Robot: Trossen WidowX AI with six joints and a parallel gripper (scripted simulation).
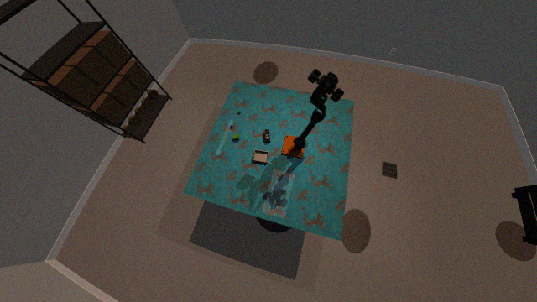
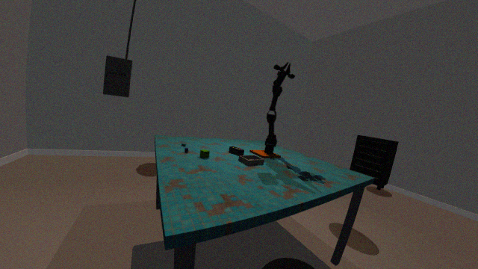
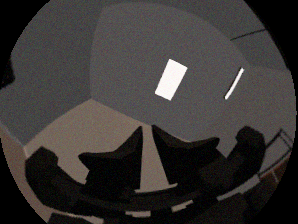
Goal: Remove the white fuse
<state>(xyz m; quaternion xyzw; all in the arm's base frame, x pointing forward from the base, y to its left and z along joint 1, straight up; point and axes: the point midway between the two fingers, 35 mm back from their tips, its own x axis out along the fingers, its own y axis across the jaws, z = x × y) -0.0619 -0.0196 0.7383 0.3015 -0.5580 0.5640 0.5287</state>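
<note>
The red fuse is 39 cm ahead of my gripper tip and 76 cm below it. The rest, counted from my gripper tip: grey tray 33 cm ahead, 24 cm to the left, 78 cm below; then magenta fuse 35 cm ahead, 7 cm to the left, 76 cm below.
</note>
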